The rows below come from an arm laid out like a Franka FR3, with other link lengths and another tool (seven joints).
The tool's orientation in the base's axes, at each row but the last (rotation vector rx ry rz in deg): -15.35, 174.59, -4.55; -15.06, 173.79, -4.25; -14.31, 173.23, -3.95; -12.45, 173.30, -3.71; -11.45, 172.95, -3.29; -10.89, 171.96, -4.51; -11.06, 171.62, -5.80; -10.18, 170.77, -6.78; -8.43, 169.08, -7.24; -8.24, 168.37, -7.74; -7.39, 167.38, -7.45; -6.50, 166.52, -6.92; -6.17, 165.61, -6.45
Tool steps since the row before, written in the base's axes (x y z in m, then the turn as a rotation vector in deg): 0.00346, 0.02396, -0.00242, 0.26, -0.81, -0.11; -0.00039, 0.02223, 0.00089, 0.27, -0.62, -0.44; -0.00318, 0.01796, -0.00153, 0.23, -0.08, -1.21; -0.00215, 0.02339, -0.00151, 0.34, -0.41, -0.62; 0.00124, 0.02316, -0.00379, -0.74, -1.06, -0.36; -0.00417, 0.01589, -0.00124, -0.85, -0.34, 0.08; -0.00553, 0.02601, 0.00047, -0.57, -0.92, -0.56; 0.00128, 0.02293, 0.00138, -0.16, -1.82, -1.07; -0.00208, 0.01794, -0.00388, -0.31, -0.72, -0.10; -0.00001, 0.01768, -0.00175, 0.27, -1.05, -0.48; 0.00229, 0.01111, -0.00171, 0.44, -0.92, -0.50; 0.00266, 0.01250, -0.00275, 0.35, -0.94, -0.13; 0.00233, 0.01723, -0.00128, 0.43, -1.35, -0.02
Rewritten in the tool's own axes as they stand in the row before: -0.00743, 0.02311, 0.00164, -0.10, -0.83, 0.17; -0.00356, 0.02189, -0.00182, -0.12, -0.63, 0.49; 0.00030, 0.01829, 0.00052, -0.09, -0.05, 1.23; -0.00111, 0.02351, 0.00045, -0.21, -0.42, 0.67; -0.00389, 0.02295, 0.00321, 0.91, -0.94, 0.30; 0.00221, 0.01633, -0.00003, 0.87, -0.24, -0.18; 0.00193, 0.02638, -0.00276, 0.76, -0.80, 0.53; -0.00430, 0.02243, -0.00275, 0.54, -1.69, 1.16; 0.00082, 0.01834, 0.00206, 0.40, -0.68, 0.09; -0.00152, 0.01770, 0.00027, -0.06, -1.02, 0.61; -0.00294, 0.01101, 0.00129, -0.24, -0.90, 0.65; -0.00304, 0.01249, 0.00237, -0.23, -0.95, 0.28; -0.00337, 0.01709, 0.00065, -0.30, -1.37, 0.22
